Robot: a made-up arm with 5 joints.
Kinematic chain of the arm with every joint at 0, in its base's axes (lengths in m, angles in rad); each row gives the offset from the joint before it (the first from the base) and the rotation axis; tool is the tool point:
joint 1: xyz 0 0 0.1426 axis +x
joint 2: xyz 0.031 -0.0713 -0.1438 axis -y
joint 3: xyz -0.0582 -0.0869 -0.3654 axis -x
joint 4: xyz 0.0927 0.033 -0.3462 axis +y
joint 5: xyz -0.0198 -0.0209 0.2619 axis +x
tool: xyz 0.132 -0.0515 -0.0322
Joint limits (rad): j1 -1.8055..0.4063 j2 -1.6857..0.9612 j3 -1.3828..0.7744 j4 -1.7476..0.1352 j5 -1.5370..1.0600
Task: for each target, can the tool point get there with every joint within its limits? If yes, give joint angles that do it. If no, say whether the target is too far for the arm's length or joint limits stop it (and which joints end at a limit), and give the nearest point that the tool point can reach.
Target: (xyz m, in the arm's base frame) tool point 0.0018 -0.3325 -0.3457
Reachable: yes | joints -0.1926 0.0828 0.5632 -0.7184 -0.7787
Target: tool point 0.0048 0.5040 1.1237
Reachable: no: joint limits stop it (at a limit: joint 2, joint 3, joint 4) | nearest point -0.4749 0.1969 0.5258 | short by 0.826 m
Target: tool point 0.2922 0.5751 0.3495
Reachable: no: joint limits stop it (at a limit: joint 1, joint 2, joint 3, joint 4, joint 5) | nearest point 0.4422 0.0904 -0.0582 | short by 0.651 m
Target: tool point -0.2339 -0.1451 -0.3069
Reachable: yes | joints -0.0006 -0.6585 -1.1973 -0.5291 -1.3403
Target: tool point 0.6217 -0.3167 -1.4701
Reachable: no: too far | nearest point 0.3014 -0.1607 -0.6757 | short by 0.871 m
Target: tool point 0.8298 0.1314 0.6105
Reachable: no: joint limits stop it (at a limit: joint 1, joint 2, joint 3, joint 4) | nearest point 0.5119 -0.1957 0.4753 | short by 0.476 m
